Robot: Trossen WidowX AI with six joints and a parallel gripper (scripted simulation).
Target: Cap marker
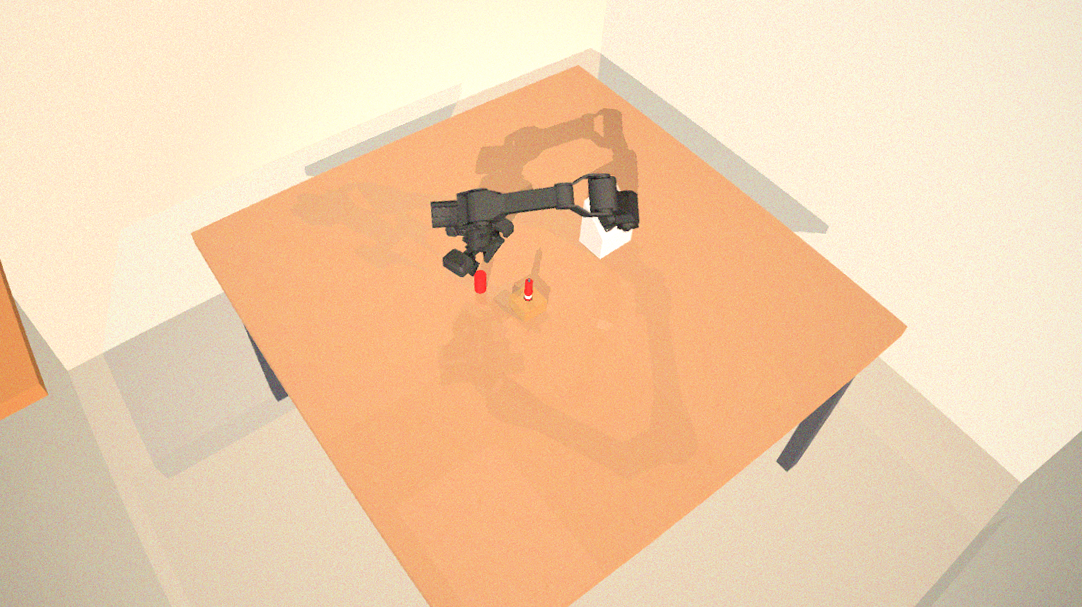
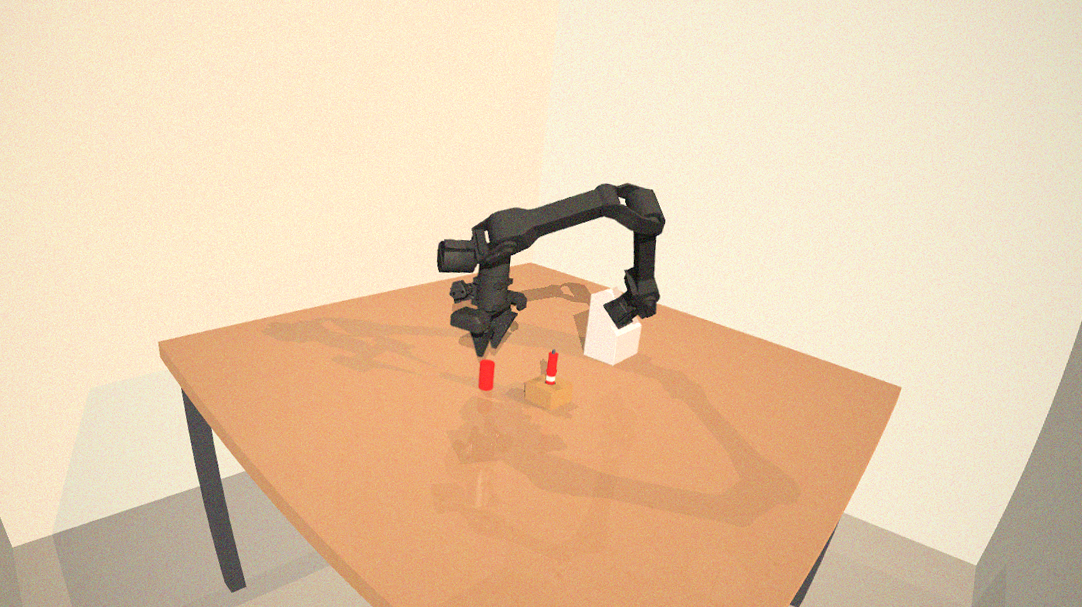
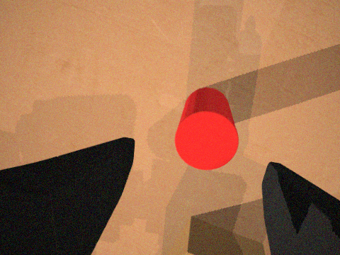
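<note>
My gripper tip is now 5 cm above the red cap. Also, from my gripper tip: holder block: 12 cm to the left, 6 cm below, 5 cm behind.
</note>
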